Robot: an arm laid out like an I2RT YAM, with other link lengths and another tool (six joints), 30 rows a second.
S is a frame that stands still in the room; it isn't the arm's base.
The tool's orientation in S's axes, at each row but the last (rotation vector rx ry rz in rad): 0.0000, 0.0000, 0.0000; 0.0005, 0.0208, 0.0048; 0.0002, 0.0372, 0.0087; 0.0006, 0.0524, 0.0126; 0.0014, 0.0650, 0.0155; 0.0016, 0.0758, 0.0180; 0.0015, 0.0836, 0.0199; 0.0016, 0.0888, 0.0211; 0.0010, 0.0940, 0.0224
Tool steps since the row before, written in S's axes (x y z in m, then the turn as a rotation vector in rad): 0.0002, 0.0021, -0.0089, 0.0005, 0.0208, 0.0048; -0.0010, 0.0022, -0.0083, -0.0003, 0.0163, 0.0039; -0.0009, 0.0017, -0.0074, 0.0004, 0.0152, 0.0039; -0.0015, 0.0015, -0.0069, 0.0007, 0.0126, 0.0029; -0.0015, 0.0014, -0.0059, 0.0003, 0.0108, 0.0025; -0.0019, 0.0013, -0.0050, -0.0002, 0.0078, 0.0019; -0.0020, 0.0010, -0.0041, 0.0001, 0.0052, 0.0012; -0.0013, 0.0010, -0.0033, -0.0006, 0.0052, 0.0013; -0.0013, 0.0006, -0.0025, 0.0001, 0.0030, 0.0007
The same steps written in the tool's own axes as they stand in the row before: 0.0002, 0.0021, -0.0089, 0.0005, 0.0208, 0.0048; -0.0008, 0.0022, -0.0083, -0.0003, 0.0163, 0.0039; -0.0006, 0.0017, -0.0074, 0.0004, 0.0152, 0.0039; -0.0011, 0.0015, -0.0070, 0.0007, 0.0126, 0.0029; -0.0011, 0.0014, -0.0060, 0.0003, 0.0108, 0.0025; -0.0015, 0.0013, -0.0051, -0.0002, 0.0078, 0.0019; -0.0016, 0.0010, -0.0043, 0.0001, 0.0052, 0.0012; -0.0010, 0.0010, -0.0034, -0.0006, 0.0052, 0.0012; -0.0010, 0.0006, -0.0026, 0.0001, 0.0030, 0.0007
